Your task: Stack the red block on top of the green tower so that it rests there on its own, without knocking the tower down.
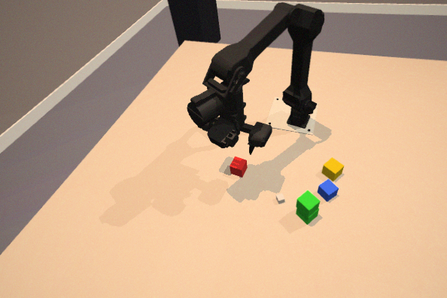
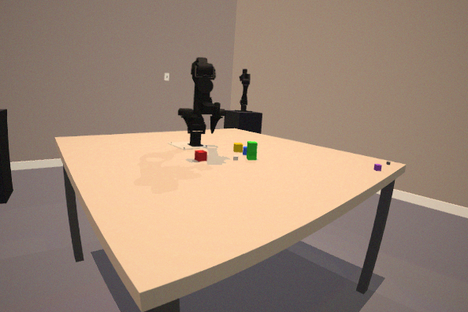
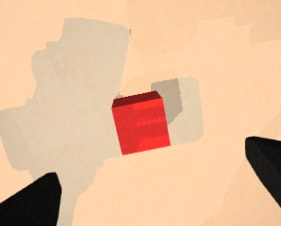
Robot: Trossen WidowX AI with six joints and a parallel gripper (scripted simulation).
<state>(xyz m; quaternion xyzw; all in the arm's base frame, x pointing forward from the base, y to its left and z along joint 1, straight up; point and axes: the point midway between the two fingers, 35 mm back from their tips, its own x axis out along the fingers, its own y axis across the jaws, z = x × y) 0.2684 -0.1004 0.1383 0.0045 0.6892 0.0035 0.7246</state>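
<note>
Right now the red block is 9 cm below my gripper tip. Also, from my gripper tip: small white cube 14 cm to the left, 10 cm below, 4 cm ahead; yellow block 25 cm to the left, 10 cm behind, 9 cm below; blue block 25 cm to the left, 9 cm below, 3 cm behind.
</note>
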